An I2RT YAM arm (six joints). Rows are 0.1 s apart.
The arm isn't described. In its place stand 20 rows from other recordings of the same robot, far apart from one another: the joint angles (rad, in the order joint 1, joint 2, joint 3, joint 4, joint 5, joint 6), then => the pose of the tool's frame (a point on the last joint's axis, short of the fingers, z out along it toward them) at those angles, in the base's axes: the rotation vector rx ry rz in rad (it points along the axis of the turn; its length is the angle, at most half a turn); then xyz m.
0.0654, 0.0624, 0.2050, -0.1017, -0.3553, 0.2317 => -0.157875 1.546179 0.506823 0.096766 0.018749 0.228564
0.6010, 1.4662, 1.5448, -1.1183, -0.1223, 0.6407 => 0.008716 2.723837 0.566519 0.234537 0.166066 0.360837
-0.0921, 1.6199, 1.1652, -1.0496, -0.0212, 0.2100 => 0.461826 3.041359 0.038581 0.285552 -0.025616 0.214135
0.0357, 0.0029, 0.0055, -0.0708, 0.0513, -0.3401 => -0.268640 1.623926 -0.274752 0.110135 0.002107 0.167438
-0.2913, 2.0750, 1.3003, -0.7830, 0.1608, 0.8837 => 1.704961 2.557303 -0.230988 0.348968 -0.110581 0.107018
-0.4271, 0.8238, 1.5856, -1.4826, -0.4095, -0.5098 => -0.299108 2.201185 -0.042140 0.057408 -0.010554 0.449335
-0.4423, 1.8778, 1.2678, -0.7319, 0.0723, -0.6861 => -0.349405 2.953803 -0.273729 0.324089 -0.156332 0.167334
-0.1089, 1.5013, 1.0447, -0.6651, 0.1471, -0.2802 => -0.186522 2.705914 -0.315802 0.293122 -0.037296 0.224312
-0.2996, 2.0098, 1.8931, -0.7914, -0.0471, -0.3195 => -0.044932 2.488571 -0.205004 0.430387 -0.131191 0.297163
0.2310, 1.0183, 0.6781, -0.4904, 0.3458, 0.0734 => -0.026241 2.354261 -0.267325 0.202243 0.035172 0.233669
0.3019, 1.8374, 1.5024, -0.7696, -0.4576, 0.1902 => -0.299836 2.688112 0.766155 0.366040 0.130465 0.249659
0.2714, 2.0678, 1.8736, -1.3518, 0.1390, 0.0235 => -0.379352 3.066407 -0.207124 0.387216 0.102630 0.247930
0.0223, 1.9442, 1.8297, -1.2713, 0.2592, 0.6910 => 0.973765 2.697422 -0.257344 0.386603 -0.000504 0.284364
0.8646, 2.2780, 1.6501, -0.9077, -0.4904, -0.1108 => 1.376067 -2.566839 -0.696496 0.265477 0.337089 0.113482
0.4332, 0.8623, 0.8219, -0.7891, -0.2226, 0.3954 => -0.154181 2.471434 0.640101 0.149956 0.078014 0.283831
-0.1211, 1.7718, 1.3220, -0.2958, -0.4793, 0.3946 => 0.348365 2.284897 0.693450 0.396075 -0.031662 0.248064
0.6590, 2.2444, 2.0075, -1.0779, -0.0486, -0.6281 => -1.738599 2.302854 0.075859 0.366307 0.285894 0.214676
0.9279, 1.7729, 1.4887, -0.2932, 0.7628, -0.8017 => -1.244037 1.633877 -0.734578 0.264621 0.312245 0.306586
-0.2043, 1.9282, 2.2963, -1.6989, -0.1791, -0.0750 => 0.154536 2.868367 0.207189 0.339378 -0.063839 0.399055
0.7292, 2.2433, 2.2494, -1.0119, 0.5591, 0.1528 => -0.487317 2.342966 -0.323637 0.374149 0.308972 0.293524
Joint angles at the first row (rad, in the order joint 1, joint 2, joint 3, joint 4, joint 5, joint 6):
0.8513, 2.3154, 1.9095, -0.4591, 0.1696, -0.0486
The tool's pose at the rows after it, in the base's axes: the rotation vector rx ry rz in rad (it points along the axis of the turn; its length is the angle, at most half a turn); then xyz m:
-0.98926 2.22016 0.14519 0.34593 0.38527 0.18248
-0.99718 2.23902 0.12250 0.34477 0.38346 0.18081
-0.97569 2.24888 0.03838 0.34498 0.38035 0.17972
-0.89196 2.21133 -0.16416 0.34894 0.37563 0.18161
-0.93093 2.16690 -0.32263 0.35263 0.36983 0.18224
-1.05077 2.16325 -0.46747 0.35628 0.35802 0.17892
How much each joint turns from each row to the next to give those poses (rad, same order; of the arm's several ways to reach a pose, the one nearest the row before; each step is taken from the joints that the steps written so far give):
0.0000, 0.0000, 0.0000, -0.0080, 0.0076, -0.0031
0.0000, 0.0000, 0.0000, -0.0248, 0.0092, -0.0004
0.0000, 0.0000, 0.0000, -0.0221, 0.0633, 0.0000
-0.0004, 0.0000, 0.0000, 0.0038, 0.1758, -0.0103
-0.0069, 0.0000, 0.0000, -0.0099, 0.0977, -0.0835
-0.0183, 0.0003, 0.0003, -0.0653, 0.0439, -0.1061

